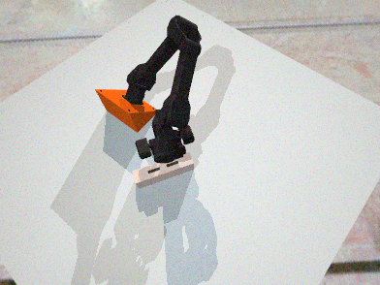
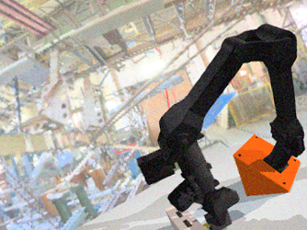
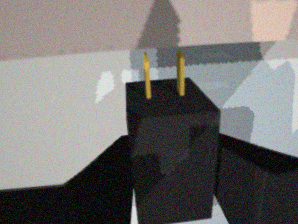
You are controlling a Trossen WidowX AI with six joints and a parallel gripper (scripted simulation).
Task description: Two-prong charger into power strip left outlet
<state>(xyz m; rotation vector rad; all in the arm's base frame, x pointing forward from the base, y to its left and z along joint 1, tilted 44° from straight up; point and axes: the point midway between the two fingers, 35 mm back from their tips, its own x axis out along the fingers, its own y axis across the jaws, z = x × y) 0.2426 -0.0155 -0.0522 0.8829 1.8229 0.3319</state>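
The two-prong charger is 2 cm ahead of my gripper tip, 1 cm to the right of it and 1 cm above it.
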